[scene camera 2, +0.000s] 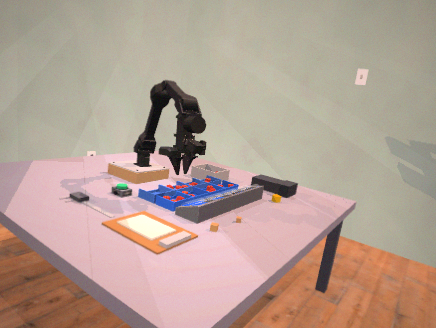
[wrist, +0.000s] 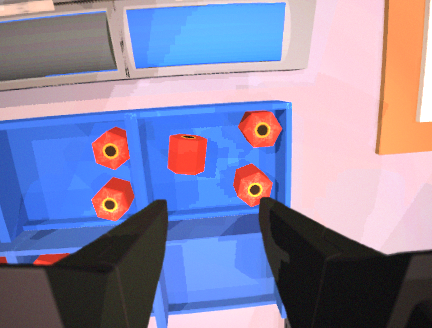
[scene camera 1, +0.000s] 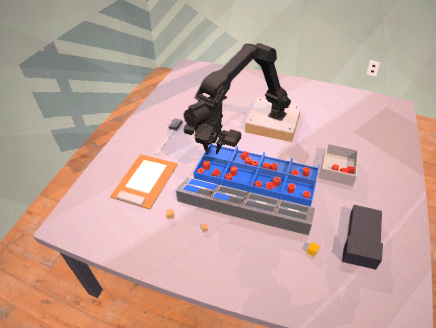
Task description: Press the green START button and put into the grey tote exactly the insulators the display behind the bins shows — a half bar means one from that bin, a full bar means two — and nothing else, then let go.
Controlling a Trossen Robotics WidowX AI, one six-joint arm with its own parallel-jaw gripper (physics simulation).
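My gripper (scene camera 1: 212, 150) (scene camera 2: 181, 172) (wrist: 213, 208) is partly open and empty, above the end of the blue bins (scene camera 1: 212, 181) (scene camera 2: 165, 204) (wrist: 287, 165). The end bin beside the display holds three red insulators, one upright-looking (wrist: 187, 154) and two near its far side wall; the adjoining back bin is empty. The neighbouring bin shows two insulators. The grey tote (scene camera 1: 337, 176) (scene camera 2: 224, 176) holds several red insulators. The display (scene camera 1: 250, 211) (scene camera 2: 227, 206) (wrist: 300, 35) shows a full blue end window and a part-blue second one; the others are unclear. The green START button (scene camera 2: 122, 186) is hidden in scene camera 1.
An orange clipboard (scene camera 1: 157, 186) (scene camera 2: 130, 234) (wrist: 400, 75) lies beside the bins. A black block (scene camera 1: 367, 235) (scene camera 2: 274, 185) and a yellow cube (scene camera 1: 313, 249) (scene camera 2: 276, 198) are at the other side. Two small orange cubes (scene camera 1: 170, 213) (scene camera 1: 204, 227) lie before the display.
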